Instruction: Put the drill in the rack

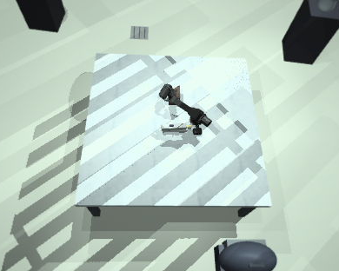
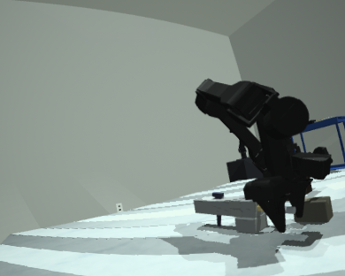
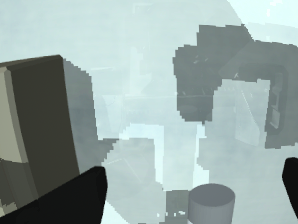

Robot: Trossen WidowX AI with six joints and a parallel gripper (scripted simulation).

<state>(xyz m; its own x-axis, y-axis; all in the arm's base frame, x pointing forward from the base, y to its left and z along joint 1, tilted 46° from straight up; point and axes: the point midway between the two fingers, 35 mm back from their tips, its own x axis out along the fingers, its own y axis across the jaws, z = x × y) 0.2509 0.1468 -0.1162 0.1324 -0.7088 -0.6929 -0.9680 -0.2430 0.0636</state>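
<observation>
Now: the drill 10 mm ahead of my gripper tip, 50 mm to the right of it and 30 mm above it. From my gripper tip the other things lie so: grey block 30 mm ahead, 150 mm to the right, 30 mm above; thin dark pin 40 mm ahead, 180 mm to the right, 40 mm above.
</observation>
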